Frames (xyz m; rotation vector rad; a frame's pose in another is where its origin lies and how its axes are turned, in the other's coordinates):
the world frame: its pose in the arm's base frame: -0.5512 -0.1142 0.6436 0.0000 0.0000 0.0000
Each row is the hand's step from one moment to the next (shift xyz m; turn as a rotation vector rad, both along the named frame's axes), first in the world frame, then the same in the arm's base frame.
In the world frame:
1: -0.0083 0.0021 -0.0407 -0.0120 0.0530 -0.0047
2: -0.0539 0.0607 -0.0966 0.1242 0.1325 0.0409
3: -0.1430 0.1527 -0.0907 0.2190 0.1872 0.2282
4: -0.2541 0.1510 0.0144 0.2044 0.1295 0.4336
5: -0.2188 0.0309 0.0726 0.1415 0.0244 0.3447
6: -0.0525 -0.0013 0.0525 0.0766 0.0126 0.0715
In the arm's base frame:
1: -0.0083 0.0021 -0.0407 -0.0120 0.0530 -0.0047
2: -0.0539 0.0607 -0.0966 0.1242 0.1325 0.0409
3: -0.1430 0.1527 -0.0907 0.2190 0.1872 0.2282
4: -0.2541 0.1510 0.0144 0.2044 0.1295 0.4336
5: -0.2188 0.0309 0.0726 0.1415 0.0244 0.3447
6: -0.0525 -0.0013 0.0525 0.0766 0.0126 0.0715

